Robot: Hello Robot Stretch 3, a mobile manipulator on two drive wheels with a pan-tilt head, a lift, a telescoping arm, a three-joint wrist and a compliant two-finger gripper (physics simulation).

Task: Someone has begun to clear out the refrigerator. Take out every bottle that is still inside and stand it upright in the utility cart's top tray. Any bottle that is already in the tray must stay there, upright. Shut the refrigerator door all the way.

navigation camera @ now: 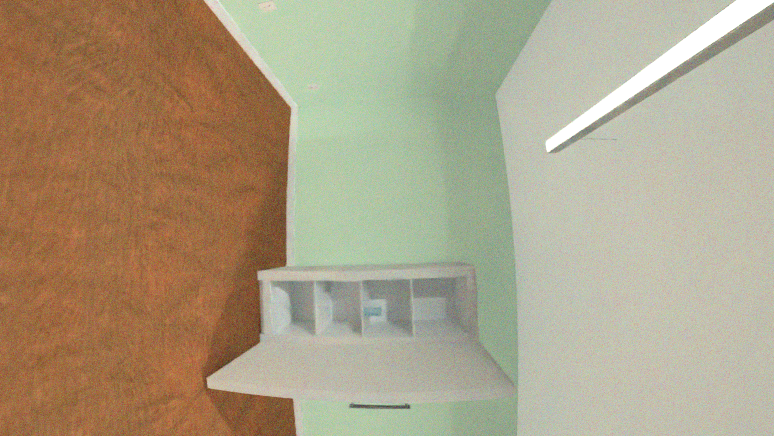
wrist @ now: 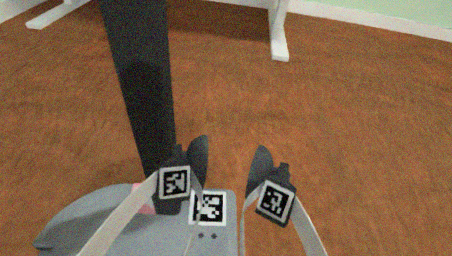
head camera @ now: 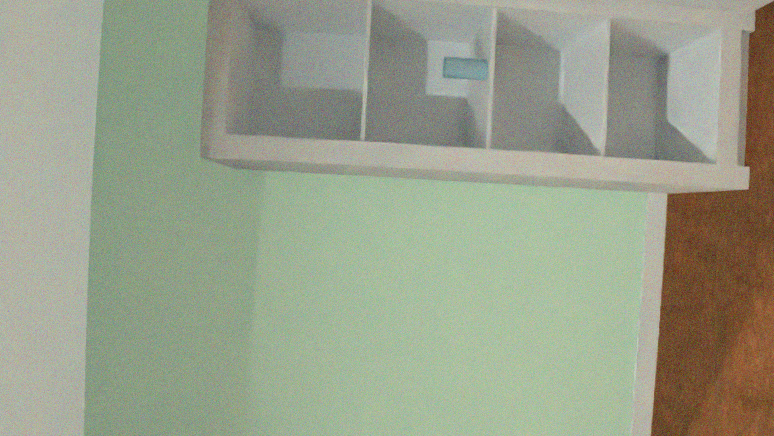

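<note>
The head and navigation views are turned sideways. The refrigerator (head camera: 433, 159) (navigation camera: 368, 272) is a pale cabinet with shelf compartments facing me. Its door (navigation camera: 357, 368) stands open, with a dark bar handle (navigation camera: 379, 405) beyond its edge. A small teal upright block-like shape, seemingly a bottle (head camera: 465, 68) (navigation camera: 372, 311), stands in the second compartment from the top. Parts of the compartments are hidden by the sides and shelves. The utility cart does not show in these views. My gripper (wrist: 229, 157) is open, with nothing between its fingers, low over my own base and far from the refrigerator.
My grey base (wrist: 125, 220) and black mast (wrist: 142, 90) show beneath and beside the gripper. White furniture legs (wrist: 278, 37) stand on the brown floor (wrist: 340, 120) (navigation camera: 135, 189) ahead. A green wall (head camera: 444, 297) (navigation camera: 373, 189) adjoins the refrigerator. A ceiling light (navigation camera: 649, 81) hangs overhead.
</note>
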